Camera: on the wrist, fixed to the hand. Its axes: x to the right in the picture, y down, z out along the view.
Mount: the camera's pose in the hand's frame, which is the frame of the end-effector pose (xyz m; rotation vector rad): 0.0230 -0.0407 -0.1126 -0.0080 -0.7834 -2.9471
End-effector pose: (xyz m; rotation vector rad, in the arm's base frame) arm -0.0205 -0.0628 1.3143 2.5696 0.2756 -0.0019
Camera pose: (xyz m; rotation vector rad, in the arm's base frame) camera -0.0122 0.0346 1.3871 -0.1711 2.6247 -1.5637
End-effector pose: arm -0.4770 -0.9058 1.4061 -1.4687 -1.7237 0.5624
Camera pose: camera -0.4134 -0.9105 1.5100 2.0779 -2.0979 -0.6755
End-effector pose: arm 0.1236 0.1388 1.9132 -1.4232 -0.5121 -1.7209
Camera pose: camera 0.0225 0.0706 1.9114 0.0138 1.4723 0.6362
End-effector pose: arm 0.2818 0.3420 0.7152 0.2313 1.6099 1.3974
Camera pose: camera 0.2037 0.2694 0.6561 -1.0657 -0.0053 -1.0030
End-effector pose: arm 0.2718 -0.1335 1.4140 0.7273 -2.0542 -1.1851
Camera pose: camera 0.3484 -0.2275 1.4267 -1.4986 -0.3437 0.9360
